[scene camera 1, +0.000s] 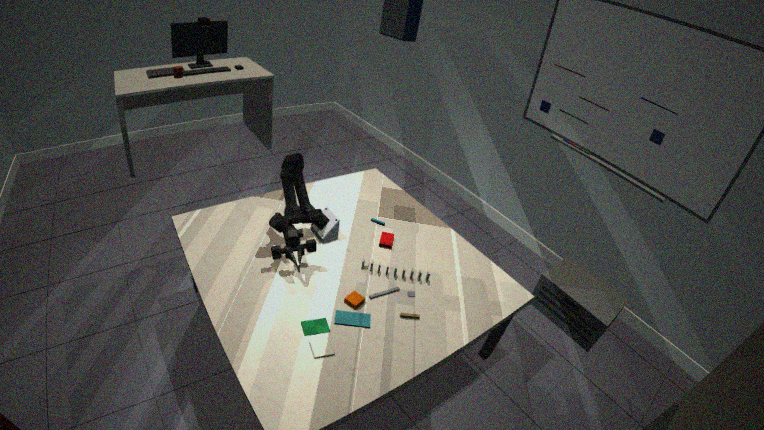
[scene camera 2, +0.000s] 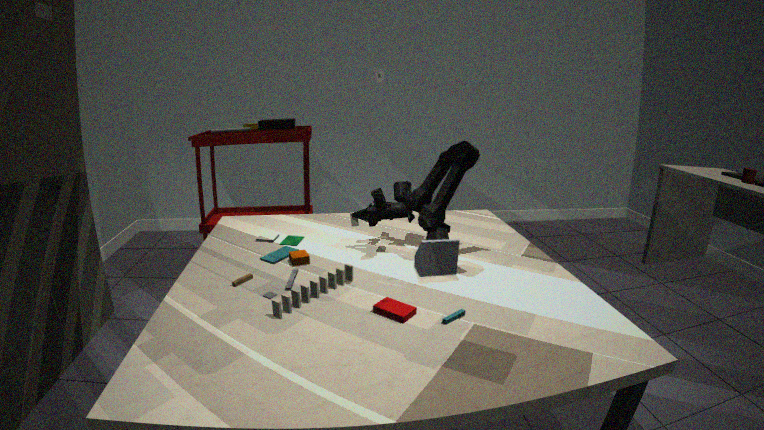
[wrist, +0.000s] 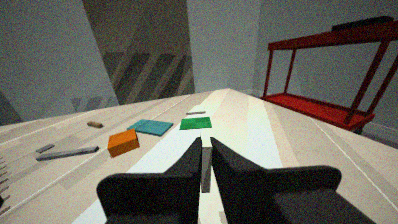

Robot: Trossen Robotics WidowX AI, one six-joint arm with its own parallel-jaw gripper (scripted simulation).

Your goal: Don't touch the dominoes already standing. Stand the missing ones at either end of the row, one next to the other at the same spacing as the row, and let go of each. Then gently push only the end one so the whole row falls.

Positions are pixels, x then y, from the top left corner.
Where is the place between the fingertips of the gripper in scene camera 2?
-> At 352,214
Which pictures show the gripper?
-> Scene camera 1, scene camera 2 and the wrist view: all of them.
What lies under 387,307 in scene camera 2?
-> A red block.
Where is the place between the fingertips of the gripper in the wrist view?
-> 204,141
